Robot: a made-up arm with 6 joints.
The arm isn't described. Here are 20 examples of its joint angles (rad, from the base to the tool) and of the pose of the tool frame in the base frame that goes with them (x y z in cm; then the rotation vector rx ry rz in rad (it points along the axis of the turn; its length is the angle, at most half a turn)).
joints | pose
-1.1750 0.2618 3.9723 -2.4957 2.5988 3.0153 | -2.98 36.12 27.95 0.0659 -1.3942 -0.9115
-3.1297 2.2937 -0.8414 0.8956 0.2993 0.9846 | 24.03 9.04 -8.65 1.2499 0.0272 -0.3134
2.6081 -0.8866 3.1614 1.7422 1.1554 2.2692 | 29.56 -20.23 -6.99 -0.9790 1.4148 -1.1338
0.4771 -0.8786 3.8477 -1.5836 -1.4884 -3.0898 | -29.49 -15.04 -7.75 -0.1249 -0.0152 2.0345
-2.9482 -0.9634 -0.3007 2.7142 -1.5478 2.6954 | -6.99 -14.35 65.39 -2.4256 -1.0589 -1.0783
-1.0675 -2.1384 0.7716 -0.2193 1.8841 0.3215 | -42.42 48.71 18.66 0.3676 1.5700 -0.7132
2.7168 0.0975 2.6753 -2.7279 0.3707 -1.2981 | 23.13 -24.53 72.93 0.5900 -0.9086 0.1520
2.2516 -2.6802 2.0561 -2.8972 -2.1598 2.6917 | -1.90 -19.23 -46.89 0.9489 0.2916 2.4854
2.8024 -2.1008 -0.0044 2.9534 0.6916 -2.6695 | 38.92 -28.32 42.79 1.7202 -0.7568 2.0342
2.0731 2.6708 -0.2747 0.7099 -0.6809 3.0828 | 23.35 -20.46 -20.72 -0.7531 -0.0907 -0.7015
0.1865 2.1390 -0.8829 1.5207 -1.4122 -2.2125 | -19.37 -4.37 -13.34 -1.8085 1.7459 -0.7369
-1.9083 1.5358 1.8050 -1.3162 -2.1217 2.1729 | -26.85 -65.85 18.88 -0.7276 0.2822 0.2767
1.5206 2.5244 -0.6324 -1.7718 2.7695 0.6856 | -4.22 -28.19 13.00 -2.0774 -1.3861 0.4307
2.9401 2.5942 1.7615 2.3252 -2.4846 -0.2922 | -50.98 0.63 -27.60 -0.7802 -1.2962 -0.0377
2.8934 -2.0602 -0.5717 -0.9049 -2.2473 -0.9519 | 9.93 6.40 49.81 1.3180 -0.9575 -2.4051
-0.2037 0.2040 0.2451 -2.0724 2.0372 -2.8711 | 49.40 -3.33 34.09 -0.6054 2.0432 -0.9638
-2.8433 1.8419 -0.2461 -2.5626 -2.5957 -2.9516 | 6.74 -10.19 -21.29 -0.6306 -0.3874 -2.3798
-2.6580 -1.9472 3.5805 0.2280 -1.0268 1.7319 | -15.15 7.45 -17.36 0.8357 1.4960 -0.3901
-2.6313 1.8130 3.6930 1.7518 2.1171 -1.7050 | 2.52 -1.48 50.51 -1.1251 1.4000 -0.6087
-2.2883 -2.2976 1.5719 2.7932 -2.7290 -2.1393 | 41.71 27.78 -29.95 -0.9284 1.4239 -2.1950
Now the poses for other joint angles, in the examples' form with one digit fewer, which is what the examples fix.
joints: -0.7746 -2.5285 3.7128 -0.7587 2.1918 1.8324
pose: 13.1 -27.0 -12.9 -0.980 -0.369 -2.862
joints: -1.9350 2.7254 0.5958 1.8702 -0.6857 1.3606
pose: 4.3 -0.2 -47.8 -0.493 1.237 1.702
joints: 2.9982 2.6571 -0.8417 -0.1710 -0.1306 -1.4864
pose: 29.6 9.7 14.3 -1.480 -0.273 -0.493
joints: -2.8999 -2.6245 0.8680 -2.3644 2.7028 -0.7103
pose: 57.5 3.9 -8.5 0.510 -1.766 1.865
